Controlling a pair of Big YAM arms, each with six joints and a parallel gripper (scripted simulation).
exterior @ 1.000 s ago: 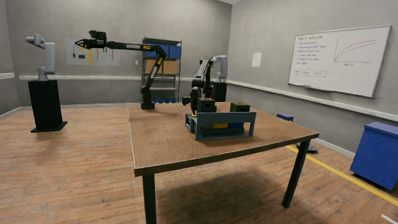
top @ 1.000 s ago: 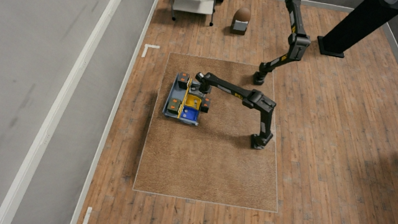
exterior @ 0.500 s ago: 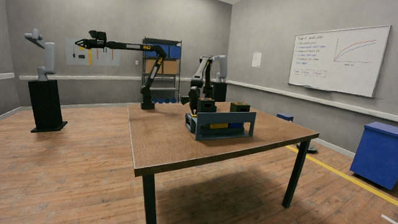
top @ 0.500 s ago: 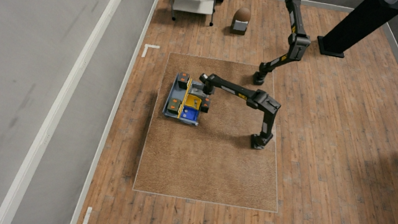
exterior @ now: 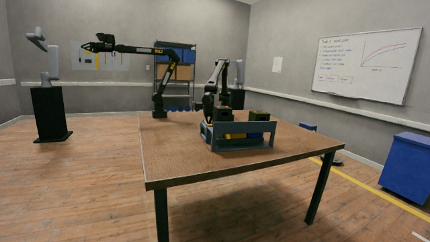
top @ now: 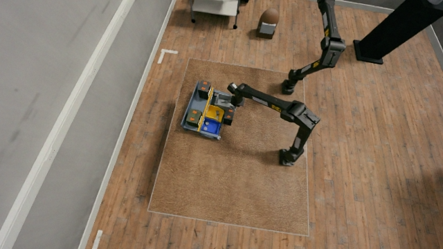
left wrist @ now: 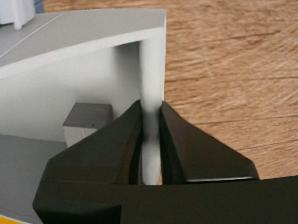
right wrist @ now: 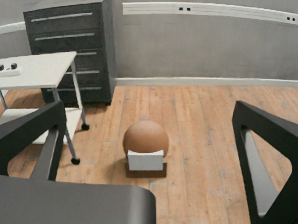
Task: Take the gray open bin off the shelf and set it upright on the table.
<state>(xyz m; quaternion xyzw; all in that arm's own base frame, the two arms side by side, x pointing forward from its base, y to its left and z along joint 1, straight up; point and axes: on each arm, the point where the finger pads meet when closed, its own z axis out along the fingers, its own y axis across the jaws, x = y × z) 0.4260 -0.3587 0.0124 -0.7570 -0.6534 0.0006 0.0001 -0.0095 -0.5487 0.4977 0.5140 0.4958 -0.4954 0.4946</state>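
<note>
Now: the gray open bin 80 mm ahead of my left hand and 10 mm to the right of it. Also, from my left hand: blue-gray shelf: 210 mm ahead, 90 mm to the left, 10 mm above; then yellow bin: 180 mm ahead, 100 mm to the left, 10 mm below; then blue bin: 190 mm ahead, 210 mm to the left, 10 mm below.
</note>
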